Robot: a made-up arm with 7 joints. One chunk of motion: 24 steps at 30 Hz.
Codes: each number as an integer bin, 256 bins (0 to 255) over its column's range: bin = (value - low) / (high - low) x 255, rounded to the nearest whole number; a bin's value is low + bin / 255 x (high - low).
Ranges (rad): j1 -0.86..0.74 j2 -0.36..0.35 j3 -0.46..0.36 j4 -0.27..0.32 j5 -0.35..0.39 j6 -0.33..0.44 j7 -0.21..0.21
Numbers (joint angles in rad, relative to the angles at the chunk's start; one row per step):
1: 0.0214 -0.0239 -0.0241 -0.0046 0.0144 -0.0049 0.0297
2: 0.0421 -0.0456 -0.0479 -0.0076 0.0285 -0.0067 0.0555
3: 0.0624 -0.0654 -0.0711 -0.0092 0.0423 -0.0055 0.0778
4: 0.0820 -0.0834 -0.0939 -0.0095 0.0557 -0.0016 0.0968
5: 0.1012 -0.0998 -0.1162 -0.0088 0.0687 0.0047 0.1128
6: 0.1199 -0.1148 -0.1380 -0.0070 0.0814 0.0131 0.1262
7: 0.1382 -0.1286 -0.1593 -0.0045 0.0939 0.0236 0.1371
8: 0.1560 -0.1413 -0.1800 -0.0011 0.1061 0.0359 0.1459
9: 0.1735 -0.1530 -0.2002 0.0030 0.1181 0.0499 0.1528
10: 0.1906 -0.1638 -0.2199 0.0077 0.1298 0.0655 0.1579
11: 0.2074 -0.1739 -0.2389 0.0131 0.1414 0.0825 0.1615
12: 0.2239 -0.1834 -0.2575 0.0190 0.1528 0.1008 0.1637
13: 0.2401 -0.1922 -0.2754 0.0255 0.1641 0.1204 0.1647
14: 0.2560 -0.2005 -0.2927 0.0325 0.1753 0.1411 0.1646
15: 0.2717 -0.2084 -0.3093 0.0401 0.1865 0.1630 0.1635
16: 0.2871 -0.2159 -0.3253 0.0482 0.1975 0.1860 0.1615
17: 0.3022 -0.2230 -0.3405 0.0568 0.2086 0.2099 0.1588
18: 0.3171 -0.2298 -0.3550 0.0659 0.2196 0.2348 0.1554
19: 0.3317 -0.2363 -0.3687 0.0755 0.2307 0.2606 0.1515
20: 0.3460 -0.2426 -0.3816 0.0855 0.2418 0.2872 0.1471
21: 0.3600 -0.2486 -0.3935 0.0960 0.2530 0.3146 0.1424
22: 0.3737 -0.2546 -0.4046 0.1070 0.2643 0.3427 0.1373
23: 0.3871 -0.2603 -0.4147 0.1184 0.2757 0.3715 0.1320
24: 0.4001 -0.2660 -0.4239 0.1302 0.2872 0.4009 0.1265
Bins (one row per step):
1: 140 121 136 115 126 108 146
2: 144 113 128 113 130 107 161
3: 147 106 121 113 135 107 175
4: 150 99 114 113 140 109 186
5: 153 93 107 113 144 111 196
6: 156 88 100 114 149 114 204
7: 159 83 94 115 153 117 211
8: 162 79 87 116 157 121 216
9: 165 74 81 118 161 126 220
10: 167 70 75 120 165 131 223
11: 170 67 69 122 169 137 226
12: 173 63 63 125 173 143 227
13: 175 60 57 128 177 149 227
14: 178 57 52 131 181 156 227
15: 180 54 47 134 185 163 227
16: 183 52 42 138 189 171 226
17: 185 49 37 141 192 179 224
18: 188 47 33 145 196 187 222
19: 190 44 28 149 200 196 219
20: 192 42 24 154 204 204 217
21: 194 40 21 158 208 213 214
22: 197 38 17 163 212 223 211
23: 199 36 14 168 216 232 208
24: 201 34 11 173 220 242 204

